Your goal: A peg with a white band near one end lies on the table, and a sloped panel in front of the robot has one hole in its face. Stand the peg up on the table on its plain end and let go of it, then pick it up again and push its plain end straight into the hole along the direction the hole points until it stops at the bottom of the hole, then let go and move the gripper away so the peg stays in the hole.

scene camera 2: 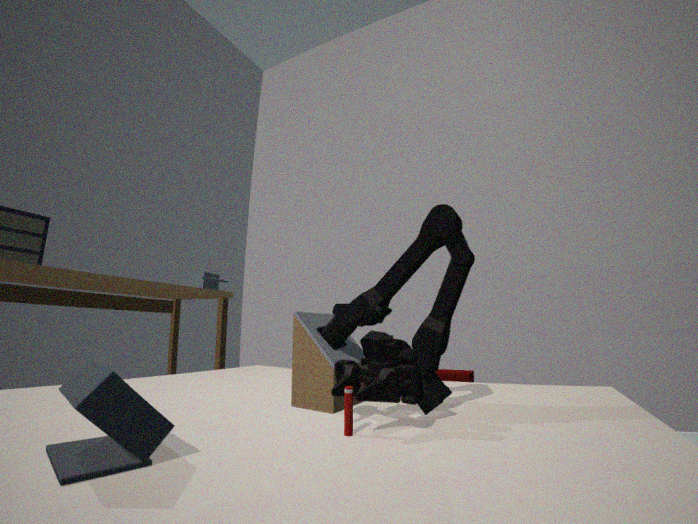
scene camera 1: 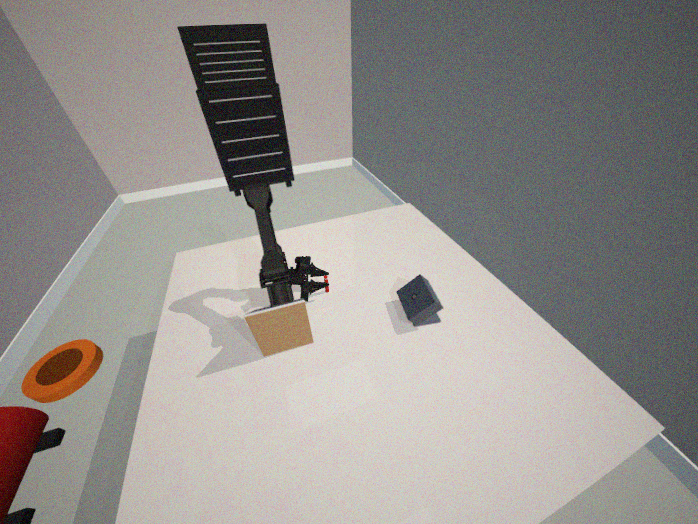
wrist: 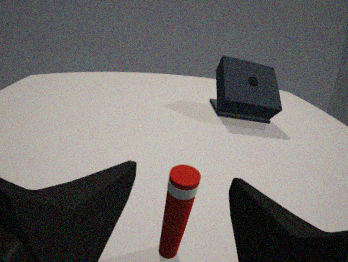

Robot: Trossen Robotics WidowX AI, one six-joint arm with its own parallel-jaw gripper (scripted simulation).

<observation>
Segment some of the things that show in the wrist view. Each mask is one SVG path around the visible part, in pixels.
My gripper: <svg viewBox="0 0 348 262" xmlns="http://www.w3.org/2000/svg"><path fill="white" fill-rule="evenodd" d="M234 177L231 187L228 189L228 199L230 199L230 204L228 205L230 205L232 231L234 231L236 251L238 251L236 253L238 253L239 262L348 262L347 229L341 232L321 231L321 229L313 227L313 225L300 219L294 213L287 211L282 205L266 196L266 193L263 195L263 192L246 183L246 180ZM137 163L128 160L128 162L118 164L118 166L98 171L96 174L43 189L19 187L19 185L9 183L9 181L0 177L0 262L98 262L106 244L108 244L109 237L112 236L113 228L116 227L118 219L122 215L121 212L126 207L126 201L129 200L131 187L133 187Z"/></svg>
A red peg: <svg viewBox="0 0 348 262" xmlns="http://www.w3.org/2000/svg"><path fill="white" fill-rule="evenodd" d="M187 164L178 164L178 166L171 168L169 180L167 180L165 215L163 215L161 237L159 237L161 244L159 244L158 249L159 255L165 257L165 259L171 259L171 257L177 255L187 220L189 220L191 208L193 208L195 195L197 195L199 179L201 179L197 168L187 166Z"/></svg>
</observation>
